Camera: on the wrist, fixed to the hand. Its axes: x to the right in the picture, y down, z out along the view.
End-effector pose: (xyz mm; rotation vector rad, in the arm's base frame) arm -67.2 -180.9 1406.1 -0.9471 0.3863 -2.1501
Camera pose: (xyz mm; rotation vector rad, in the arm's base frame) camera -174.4 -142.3 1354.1 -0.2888 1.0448 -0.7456
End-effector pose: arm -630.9 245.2 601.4 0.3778 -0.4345 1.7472
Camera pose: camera -579.4 304.7 504.0 0.4254 0.8605 -2.8582
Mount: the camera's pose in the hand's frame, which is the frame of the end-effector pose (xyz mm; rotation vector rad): -6.3 -53.6 -113.0 -0.2498 0.1699 1.5418
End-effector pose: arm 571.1 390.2 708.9 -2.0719 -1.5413 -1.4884
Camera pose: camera 460.1 340.1 738.0 -2.1063 0.4595 -1.0474
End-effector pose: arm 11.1 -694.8 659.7 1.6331 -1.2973 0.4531
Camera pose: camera 86.6 -597.7 683.4 0.0938 -2.1609 1.1984
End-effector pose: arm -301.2 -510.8 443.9 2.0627 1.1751 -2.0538
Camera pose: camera -229.7 -419.8 491.7 1.8723 -0.2847 -0.8931
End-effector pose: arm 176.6 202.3 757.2 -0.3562 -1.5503 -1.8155
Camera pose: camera 171.7 99.4 686.0 -1.0853 -0.4824 -0.7114
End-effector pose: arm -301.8 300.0 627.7 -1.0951 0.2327 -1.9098
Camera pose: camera -419.7 307.7 586.2 -0.5133 1.0626 -0.5548
